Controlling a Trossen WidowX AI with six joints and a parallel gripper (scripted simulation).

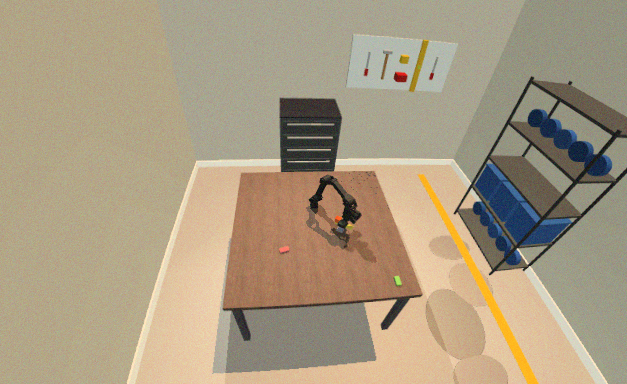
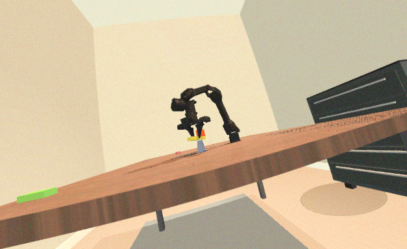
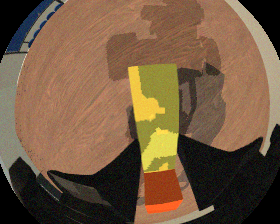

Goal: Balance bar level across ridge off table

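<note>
Now: gripper tip 2 cm past the flat yellow bar, 3 cm to the left of it and 1 cm below it. The rest, counted from my gripper tip: green block 46 cm ahead, 30 cm to the left, 7 cm below; red block 15 cm ahead, 46 cm to the right, 7 cm below.
</note>
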